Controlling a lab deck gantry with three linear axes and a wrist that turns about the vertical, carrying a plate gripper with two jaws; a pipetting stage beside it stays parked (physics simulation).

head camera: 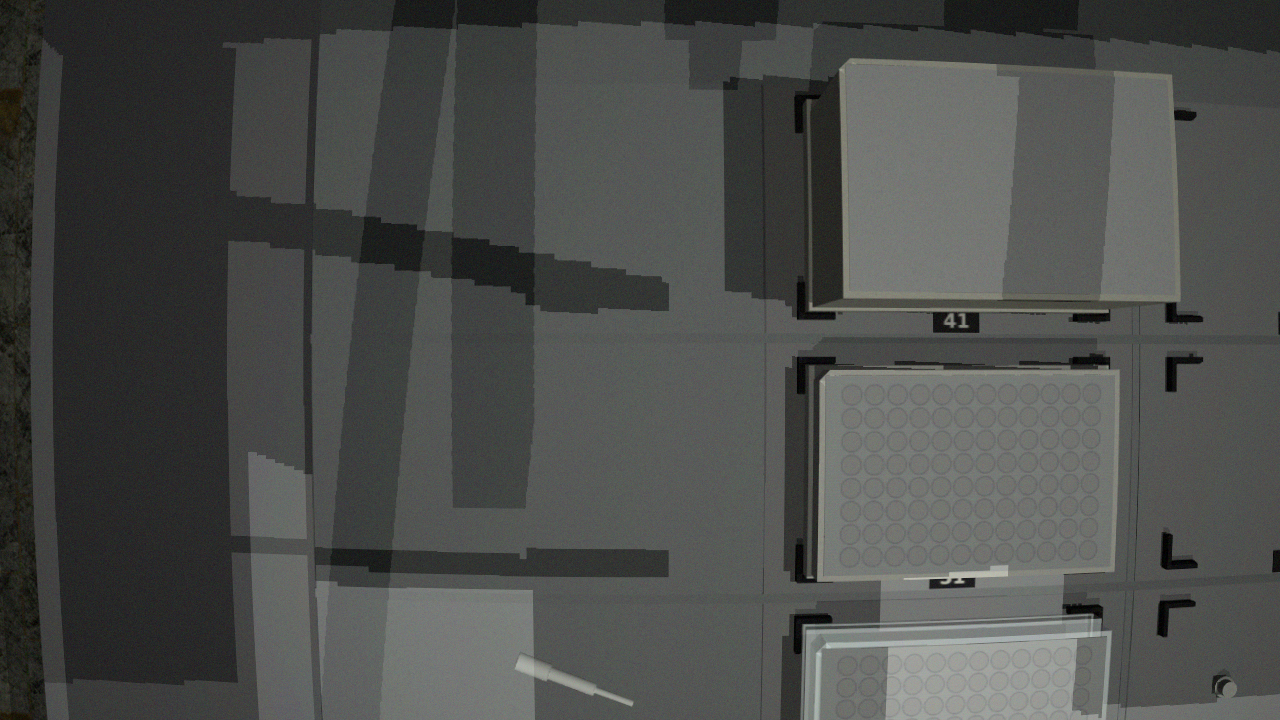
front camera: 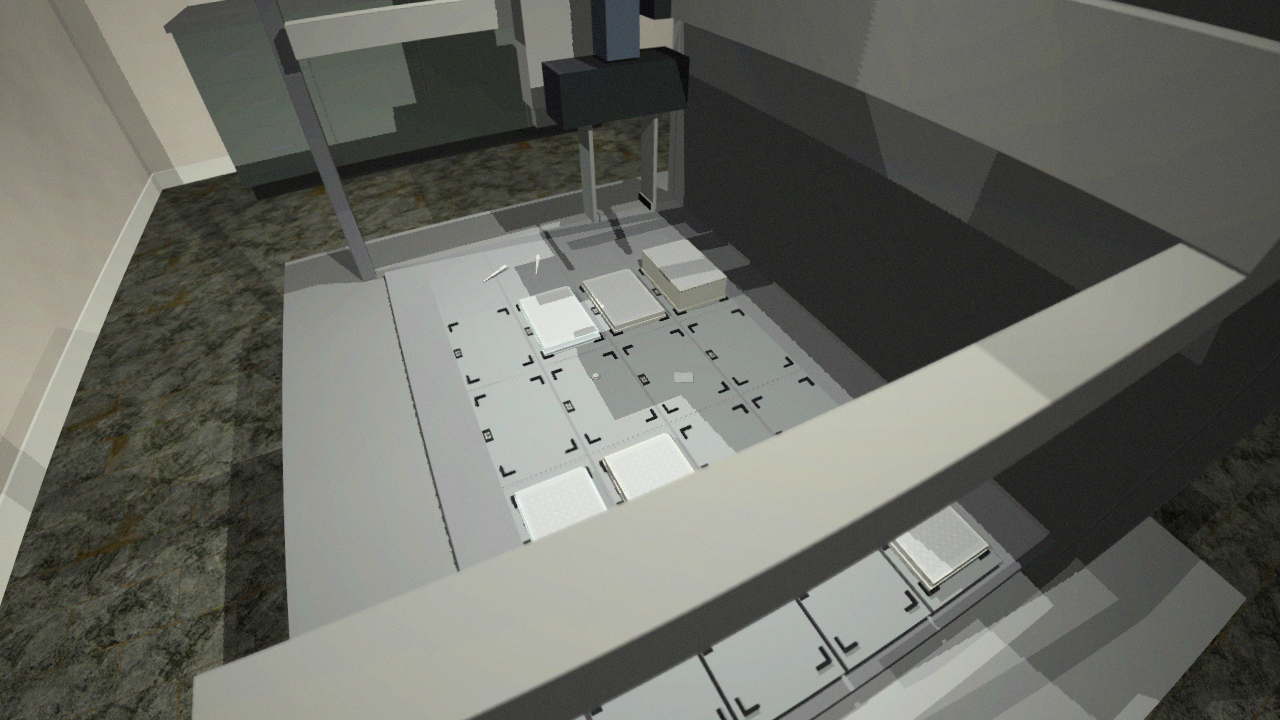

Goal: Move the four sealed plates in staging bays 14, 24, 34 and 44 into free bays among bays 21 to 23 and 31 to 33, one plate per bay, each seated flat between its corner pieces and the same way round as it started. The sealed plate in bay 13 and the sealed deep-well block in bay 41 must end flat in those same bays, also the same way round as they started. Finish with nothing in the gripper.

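Places are measured from the robot's base along level axes (x ahead, y left, z up), in metres.
Pixels of known places: gripper, fingertip midpoint: [front camera: 620, 210]; robot's base, origin of the base link: [front camera: 450, 326].
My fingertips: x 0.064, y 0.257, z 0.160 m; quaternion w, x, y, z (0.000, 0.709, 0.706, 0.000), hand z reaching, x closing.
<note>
Ahead of a thing's pixels: the offset from my fingertips to its top centre. "pt": to the spot under its first point.
My gripper [front camera: 619, 209] is open, with nothing between its jaws, above the deck's far end; its jaws do not show in the head view. A clear-rimmed sealed plate @(0.000 m ahead, 0.107 m right, 0.145 m down) [front camera: 559, 317] [head camera: 966, 685] lies in bay 21. A cream-rimmed sealed plate @(0.000 m ahead, 0.000 m left, 0.145 m down) [front camera: 623, 298] [head camera: 968, 474] lies flat in bay 31. The sealed deep-well block @(0.000 m ahead, 0.107 m left, 0.118 m down) [front camera: 684, 268] [head camera: 930, 183] sits in bay 41. In the front view, a cream-rimmed plate @(0.328 m ahead, 0.107 m right, 0.145 m down) [front camera: 648, 465] lies in bay 23, a plate @(0.328 m ahead, 0.214 m right, 0.145 m down) [front camera: 561, 505] in bay 13, both partly hidden by the beam, and a plate @(0.492 m ahead, 0.107 m left, 0.131 m down) [front camera: 941, 544] in bay 44. Bays 24 and 34 show no plate.
A small knob @(0.131 m ahead, 0.102 m right, 0.156 m down) [front camera: 595, 376] [head camera: 1224, 686] stands in bay 22. A small pale card @(0.185 m ahead, 0.003 m left, 0.159 m down) [front camera: 682, 377] lies in bay 32. Two loose pipette tips @(pt 0.164 m back, 0.161 m right, 0.155 m down) [front camera: 494, 273] @(pt 0.158 m back, 0.086 m right, 0.155 m down) [front camera: 537, 263] lie beyond bay 21; one tip @(pt 0.158 m back, 0.086 m right, 0.155 m down) [head camera: 572, 680] shows in the head view. A wide beam [front camera: 716, 483] crosses the front view.
</note>
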